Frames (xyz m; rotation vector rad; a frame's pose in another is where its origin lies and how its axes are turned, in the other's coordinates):
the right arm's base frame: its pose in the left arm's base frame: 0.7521 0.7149 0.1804 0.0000 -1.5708 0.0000
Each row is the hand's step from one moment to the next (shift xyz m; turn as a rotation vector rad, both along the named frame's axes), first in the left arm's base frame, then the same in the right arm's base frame.
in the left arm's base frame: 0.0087 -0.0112 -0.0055 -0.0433 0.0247 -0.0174
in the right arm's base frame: -0.0055 -0.0112 -0.0087 -0.0174 0.0247 0.0433
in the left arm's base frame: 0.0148 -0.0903 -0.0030 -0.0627 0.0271 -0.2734
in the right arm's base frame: -0.0030 -0.0903 -0.0148 -0.2734 0.0271 0.0627
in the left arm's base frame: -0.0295 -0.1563 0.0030 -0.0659 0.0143 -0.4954
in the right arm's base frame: 0.0030 -0.1563 0.0295 -0.4954 0.0143 0.0659
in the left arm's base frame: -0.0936 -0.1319 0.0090 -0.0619 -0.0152 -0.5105
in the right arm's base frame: 0.0090 -0.1319 0.0936 -0.5105 -0.0152 0.0619
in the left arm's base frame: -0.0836 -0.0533 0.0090 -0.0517 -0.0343 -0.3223
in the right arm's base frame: 0.0090 -0.0533 0.0836 -0.3223 -0.0343 0.0517
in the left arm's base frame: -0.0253 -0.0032 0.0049 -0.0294 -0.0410 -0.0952
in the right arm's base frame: 0.0049 -0.0032 0.0253 -0.0952 -0.0410 0.0294
